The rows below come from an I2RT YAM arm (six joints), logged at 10 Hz.
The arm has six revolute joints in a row. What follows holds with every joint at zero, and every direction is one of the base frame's. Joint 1 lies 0.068 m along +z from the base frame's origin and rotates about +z. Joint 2 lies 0.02 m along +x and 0.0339 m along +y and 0.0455 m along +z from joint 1 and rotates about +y. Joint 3 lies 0.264 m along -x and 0.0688 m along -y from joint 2 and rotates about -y. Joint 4 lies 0.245 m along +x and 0.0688 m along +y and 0.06 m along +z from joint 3 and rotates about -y. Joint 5 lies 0.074 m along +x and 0.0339 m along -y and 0.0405 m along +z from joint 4 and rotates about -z. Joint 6 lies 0.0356 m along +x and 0.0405 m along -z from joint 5 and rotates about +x. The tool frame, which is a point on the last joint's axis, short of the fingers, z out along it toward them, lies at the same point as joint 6; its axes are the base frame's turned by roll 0, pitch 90 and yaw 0 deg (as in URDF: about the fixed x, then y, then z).
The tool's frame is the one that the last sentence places.
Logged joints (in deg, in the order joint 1, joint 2, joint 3, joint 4, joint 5, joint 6), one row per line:
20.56 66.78 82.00 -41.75 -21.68 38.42
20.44 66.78 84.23 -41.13 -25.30 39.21
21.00 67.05 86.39 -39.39 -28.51 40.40
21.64 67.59 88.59 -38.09 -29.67 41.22
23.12 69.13 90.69 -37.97 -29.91 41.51
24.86 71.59 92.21 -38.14 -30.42 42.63
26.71 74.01 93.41 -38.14 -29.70 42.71
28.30 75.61 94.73 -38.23 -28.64 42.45
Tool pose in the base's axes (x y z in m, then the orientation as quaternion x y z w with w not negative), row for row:
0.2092 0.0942 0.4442 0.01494 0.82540 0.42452 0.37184
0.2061 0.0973 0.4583 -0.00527 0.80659 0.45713 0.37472
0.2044 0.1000 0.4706 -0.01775 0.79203 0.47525 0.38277
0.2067 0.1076 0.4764 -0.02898 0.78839 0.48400 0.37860
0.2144 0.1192 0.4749 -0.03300 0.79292 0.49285 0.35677
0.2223 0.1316 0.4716 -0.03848 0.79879 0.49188 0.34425
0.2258 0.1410 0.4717 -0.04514 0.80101 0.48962 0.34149
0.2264 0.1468 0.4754 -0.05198 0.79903 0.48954 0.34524
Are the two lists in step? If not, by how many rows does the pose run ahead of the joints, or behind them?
The pose runs 1 row ahead of the joints: the pose in row i belongs to the joints in row i + 1.
